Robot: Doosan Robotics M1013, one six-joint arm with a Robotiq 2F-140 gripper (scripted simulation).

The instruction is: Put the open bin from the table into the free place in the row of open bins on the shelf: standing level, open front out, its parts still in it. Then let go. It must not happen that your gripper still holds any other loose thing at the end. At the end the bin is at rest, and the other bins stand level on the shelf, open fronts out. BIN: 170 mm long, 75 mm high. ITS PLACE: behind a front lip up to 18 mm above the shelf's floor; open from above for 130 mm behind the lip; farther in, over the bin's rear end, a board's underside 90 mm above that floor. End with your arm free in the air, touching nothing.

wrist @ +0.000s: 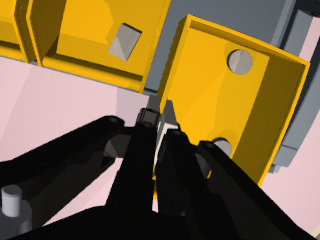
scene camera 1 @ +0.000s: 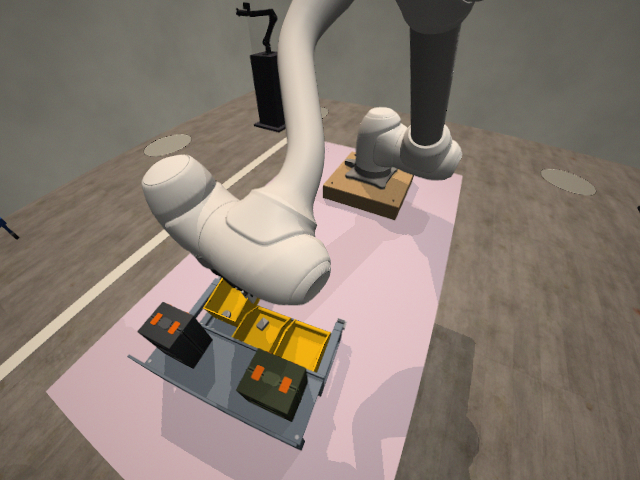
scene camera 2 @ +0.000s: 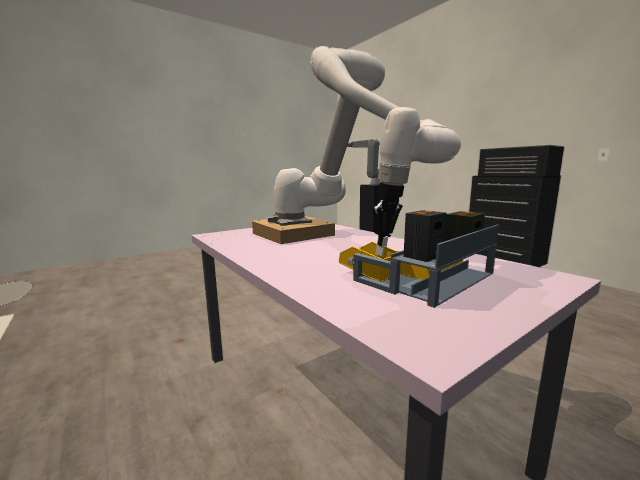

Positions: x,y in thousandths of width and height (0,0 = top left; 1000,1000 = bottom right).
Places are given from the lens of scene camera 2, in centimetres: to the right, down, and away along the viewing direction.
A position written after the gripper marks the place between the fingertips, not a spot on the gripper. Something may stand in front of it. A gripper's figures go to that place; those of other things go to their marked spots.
gripper (scene camera 2: 595,530): 20, 5, 102
black box (scene camera 2: 663,480): 26, -2, 78
olive box (scene camera 2: 720,466): 42, -5, 94
The marked spots on the black box and the olive box are 22 cm apart.
